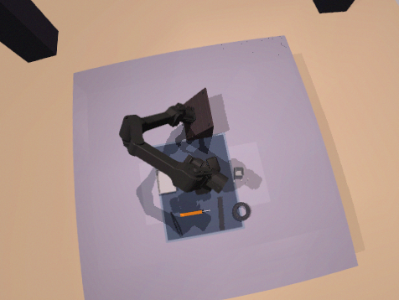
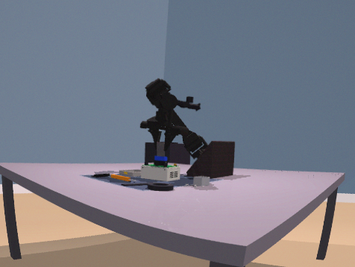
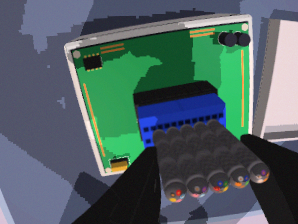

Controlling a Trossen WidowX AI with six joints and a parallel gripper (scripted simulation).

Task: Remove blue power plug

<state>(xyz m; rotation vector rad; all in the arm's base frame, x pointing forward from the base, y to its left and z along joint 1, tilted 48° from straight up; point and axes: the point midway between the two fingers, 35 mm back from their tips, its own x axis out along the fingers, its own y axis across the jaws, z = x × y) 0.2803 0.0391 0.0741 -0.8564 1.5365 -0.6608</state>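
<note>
Right now my gripper tip is 3 cm above the blue power plug. The rest, counted from my gripper tip: black bar: 19 cm ahead, 11 cm below, 9 cm to the left; then grey tray: 14 cm to the right, 11 cm below; then dark blue mat: 11 cm below, 5 cm ahead.
</note>
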